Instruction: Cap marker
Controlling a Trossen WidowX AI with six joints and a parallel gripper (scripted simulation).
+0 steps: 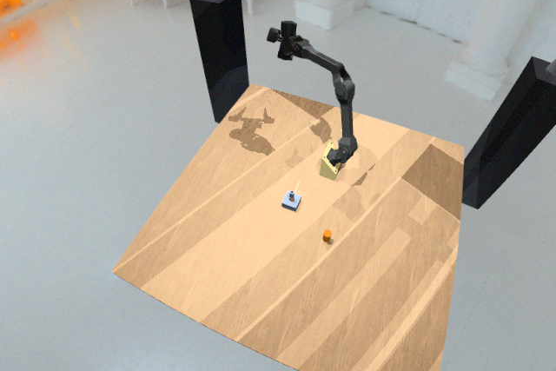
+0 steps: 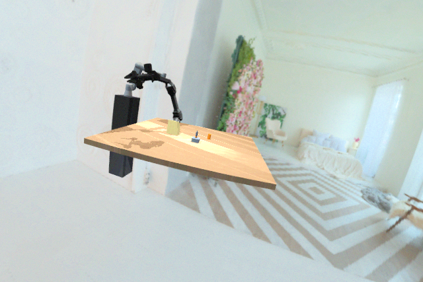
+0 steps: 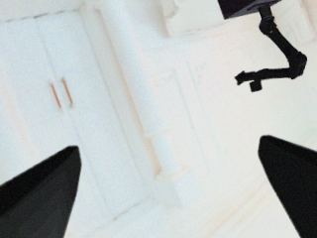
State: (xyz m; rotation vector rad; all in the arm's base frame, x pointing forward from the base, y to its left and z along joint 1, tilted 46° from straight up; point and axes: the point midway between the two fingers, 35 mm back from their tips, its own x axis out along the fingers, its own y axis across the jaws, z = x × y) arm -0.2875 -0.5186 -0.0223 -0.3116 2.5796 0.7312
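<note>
Right now my gripper tip is 660 mm short of the orange cap, 510 mm to the right of it and 410 mm above it.
</note>
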